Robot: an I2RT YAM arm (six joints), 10 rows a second.
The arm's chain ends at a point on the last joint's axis. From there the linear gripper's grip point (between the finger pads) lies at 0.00 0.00 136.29 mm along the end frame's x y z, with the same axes.
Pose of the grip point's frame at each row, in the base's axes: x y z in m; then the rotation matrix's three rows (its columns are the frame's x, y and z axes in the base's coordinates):
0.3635 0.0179 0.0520; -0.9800 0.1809 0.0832; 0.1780 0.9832 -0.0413; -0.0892 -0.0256 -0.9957
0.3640 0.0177 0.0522; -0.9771 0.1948 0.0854; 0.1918 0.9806 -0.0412; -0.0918 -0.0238 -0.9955
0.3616 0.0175 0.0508; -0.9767 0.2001 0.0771; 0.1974 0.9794 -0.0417; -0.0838 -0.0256 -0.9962
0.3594 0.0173 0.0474; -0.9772 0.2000 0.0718; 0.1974 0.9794 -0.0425; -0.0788 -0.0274 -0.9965
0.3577 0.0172 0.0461; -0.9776 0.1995 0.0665; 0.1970 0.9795 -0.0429; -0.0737 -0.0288 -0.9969
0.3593 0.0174 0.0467; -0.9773 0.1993 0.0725; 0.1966 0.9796 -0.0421; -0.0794 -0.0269 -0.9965
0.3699 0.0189 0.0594; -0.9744 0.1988 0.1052; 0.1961 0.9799 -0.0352; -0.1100 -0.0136 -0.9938
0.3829 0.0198 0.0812; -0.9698 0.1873 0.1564; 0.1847 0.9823 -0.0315; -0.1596 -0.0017 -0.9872
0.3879 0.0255 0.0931; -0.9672 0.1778 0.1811; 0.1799 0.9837 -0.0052; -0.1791 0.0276 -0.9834
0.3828 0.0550 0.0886; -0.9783 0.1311 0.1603; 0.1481 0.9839 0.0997; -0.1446 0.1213 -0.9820
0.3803 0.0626 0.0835; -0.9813 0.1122 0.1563; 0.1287 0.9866 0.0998; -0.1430 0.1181 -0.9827
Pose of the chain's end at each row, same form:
0.3522 0.0235 0.1877; -0.9800 0.1809 0.0832; 0.1780 0.9832 -0.0413; -0.0892 -0.0256 -0.9957
0.3524 0.0233 0.1879; -0.9771 0.1948 0.0854; 0.1918 0.9806 -0.0412; -0.0918 -0.0238 -0.9955
0.3511 0.0232 0.1866; -0.9767 0.2001 0.0771; 0.1974 0.9794 -0.0417; -0.0838 -0.0256 -0.9962
0.3496 0.0231 0.1832; -0.9772 0.2000 0.0718; 0.1974 0.9794 -0.0425; -0.0788 -0.0274 -0.9965
0.3486 0.0230 0.1820; -0.9776 0.1995 0.0665; 0.1970 0.9795 -0.0429; -0.0737 -0.0288 -0.9969
0.3494 0.0231 0.1825; -0.9773 0.1993 0.0725; 0.1966 0.9796 -0.0421; -0.0794 -0.0269 -0.9965
0.3556 0.0237 0.1948; -0.9744 0.1988 0.1052; 0.1961 0.9799 -0.0352; -0.1100 -0.0136 -0.9938
0.3616 0.0241 0.2157; -0.9698 0.1873 0.1564; 0.1847 0.9823 -0.0315; -0.1596 -0.0017 -0.9872
0.3632 0.0262 0.2271; -0.9672 0.1778 0.1811; 0.1799 0.9837 -0.0052; -0.1791 0.0276 -0.9834
0.3610 0.0414 0.2224; -0.9783 0.1311 0.1603; 0.1481 0.9839 0.0997; -0.1446 0.1213 -0.9820
0.3590 0.0490 0.2174; -0.9813 0.1122 0.1563; 0.1287 0.9866 0.0998; -0.1430 0.1181 -0.9827

